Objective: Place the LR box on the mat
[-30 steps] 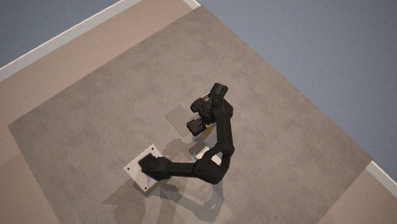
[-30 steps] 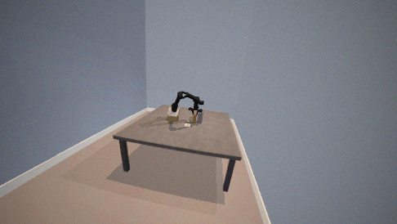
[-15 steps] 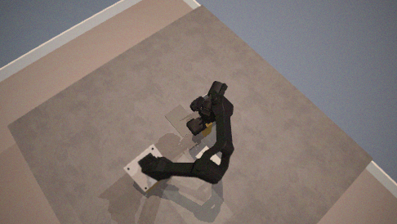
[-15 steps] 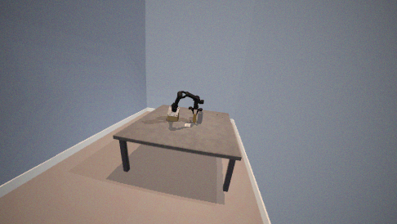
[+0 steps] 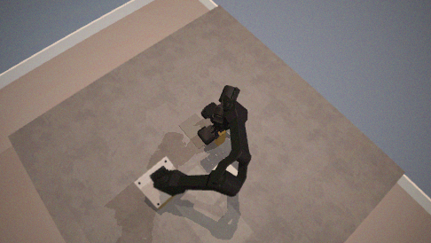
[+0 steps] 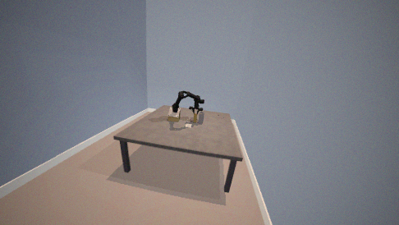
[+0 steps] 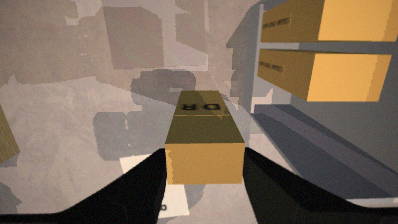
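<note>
The grey mat is 12 cm below my gripper tip, 11 cm to the left of it and 4 cm behind it.
</note>
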